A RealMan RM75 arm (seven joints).
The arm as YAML. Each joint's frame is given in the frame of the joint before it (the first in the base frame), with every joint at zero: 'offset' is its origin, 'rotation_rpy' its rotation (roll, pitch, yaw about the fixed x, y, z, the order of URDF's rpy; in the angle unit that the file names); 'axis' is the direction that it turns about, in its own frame. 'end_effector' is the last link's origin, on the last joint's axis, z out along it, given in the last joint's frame.
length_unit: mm
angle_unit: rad
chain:
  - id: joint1
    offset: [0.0, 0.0, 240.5]
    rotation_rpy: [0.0, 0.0, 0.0]
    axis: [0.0, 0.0, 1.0]
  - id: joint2
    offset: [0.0, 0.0, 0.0]
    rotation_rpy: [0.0, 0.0, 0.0]
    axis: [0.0, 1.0, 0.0]
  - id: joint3
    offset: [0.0, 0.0, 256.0]
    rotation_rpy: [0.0, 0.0, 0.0]
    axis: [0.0, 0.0, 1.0]
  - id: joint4
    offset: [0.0, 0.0, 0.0]
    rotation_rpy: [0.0, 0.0, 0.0]
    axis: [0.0, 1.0, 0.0]
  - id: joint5
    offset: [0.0, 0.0, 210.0]
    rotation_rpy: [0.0, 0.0, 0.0]
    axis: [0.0, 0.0, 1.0]
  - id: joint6
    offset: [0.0, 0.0, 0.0]
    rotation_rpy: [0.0, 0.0, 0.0]
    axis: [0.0, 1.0, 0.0]
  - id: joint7
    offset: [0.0, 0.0, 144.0]
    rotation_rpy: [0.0, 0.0, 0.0]
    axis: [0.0, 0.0, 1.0]
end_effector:
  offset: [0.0, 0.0, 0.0]
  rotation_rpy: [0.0, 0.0, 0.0]
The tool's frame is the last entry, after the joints.
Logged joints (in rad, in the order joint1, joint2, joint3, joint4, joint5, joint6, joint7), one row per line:
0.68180 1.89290 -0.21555 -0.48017 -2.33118 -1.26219 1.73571
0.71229 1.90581 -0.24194 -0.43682 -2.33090 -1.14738 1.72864
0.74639 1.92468 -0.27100 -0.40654 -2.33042 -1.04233 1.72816
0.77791 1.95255 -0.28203 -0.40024 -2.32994 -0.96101 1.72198
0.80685 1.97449 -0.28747 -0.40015 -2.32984 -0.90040 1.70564
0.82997 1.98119 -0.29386 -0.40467 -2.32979 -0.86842 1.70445
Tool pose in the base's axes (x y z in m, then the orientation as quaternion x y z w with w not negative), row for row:
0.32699 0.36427 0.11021 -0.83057 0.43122 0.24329 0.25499
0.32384 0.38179 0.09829 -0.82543 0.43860 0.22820 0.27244
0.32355 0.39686 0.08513 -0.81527 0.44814 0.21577 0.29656
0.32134 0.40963 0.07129 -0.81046 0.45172 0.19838 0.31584
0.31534 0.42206 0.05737 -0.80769 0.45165 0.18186 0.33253
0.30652 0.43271 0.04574 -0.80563 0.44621 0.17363 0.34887
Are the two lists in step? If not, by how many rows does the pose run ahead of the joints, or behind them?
The pose runs 2 rows behind the joints: the pose in row i belongs to the joints in row i - 2.
